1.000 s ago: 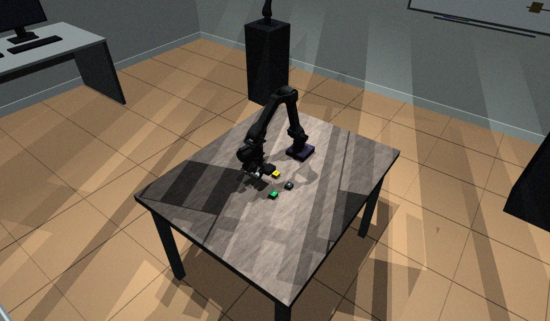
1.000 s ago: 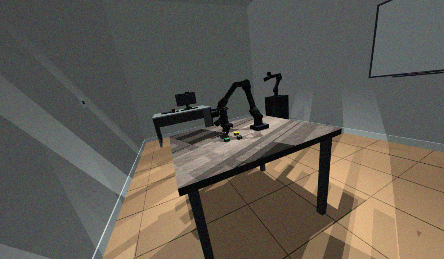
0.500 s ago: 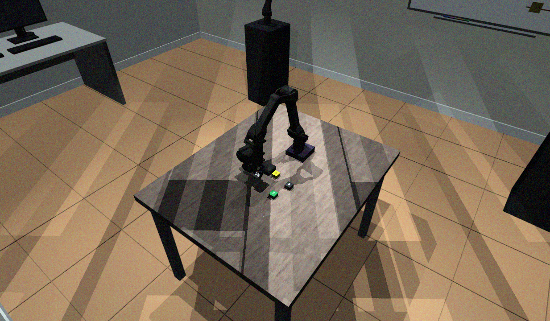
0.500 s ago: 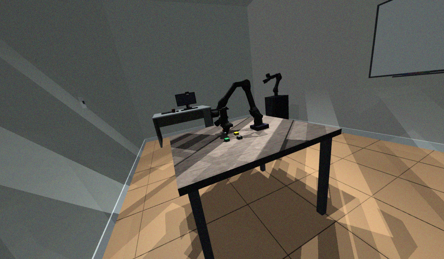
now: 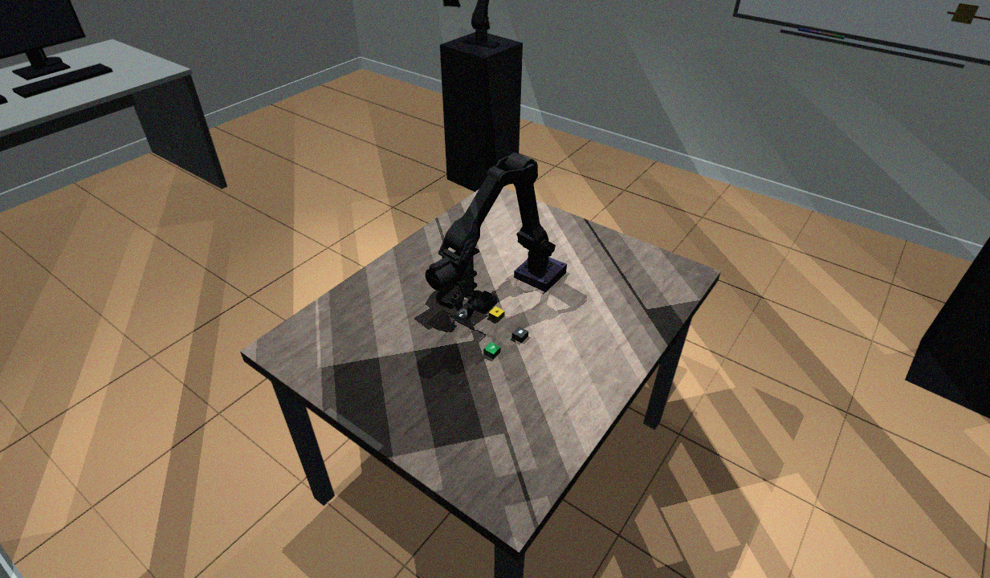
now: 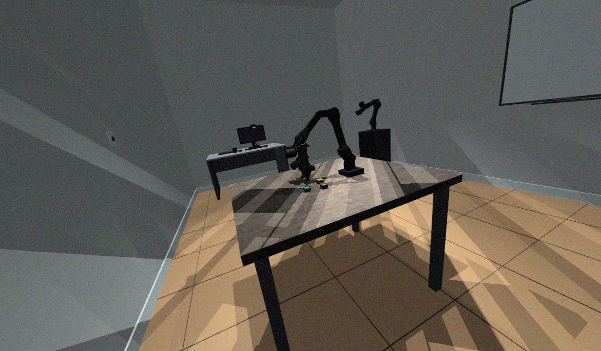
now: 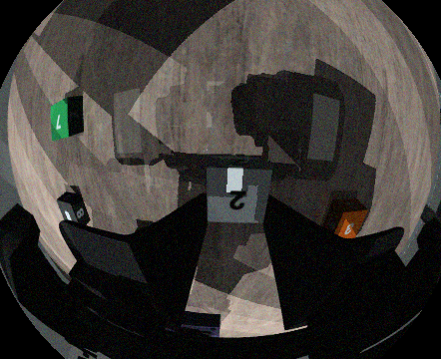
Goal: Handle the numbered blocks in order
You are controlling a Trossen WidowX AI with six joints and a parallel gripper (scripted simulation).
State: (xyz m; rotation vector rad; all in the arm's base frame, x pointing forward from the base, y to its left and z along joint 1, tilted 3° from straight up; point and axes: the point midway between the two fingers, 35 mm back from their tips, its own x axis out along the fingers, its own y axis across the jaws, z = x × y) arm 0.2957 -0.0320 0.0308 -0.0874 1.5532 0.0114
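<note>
The orange block lies 100 mm to the right of my gripper tip, 20 mm behind it and 10 mm below it. Also, from my gripper tip: white block 10 mm ahead; then green block 140 mm to the left, 50 mm ahead, 10 mm below; then yellow block 60 mm to the left, 60 mm behind, 10 mm below.
</note>
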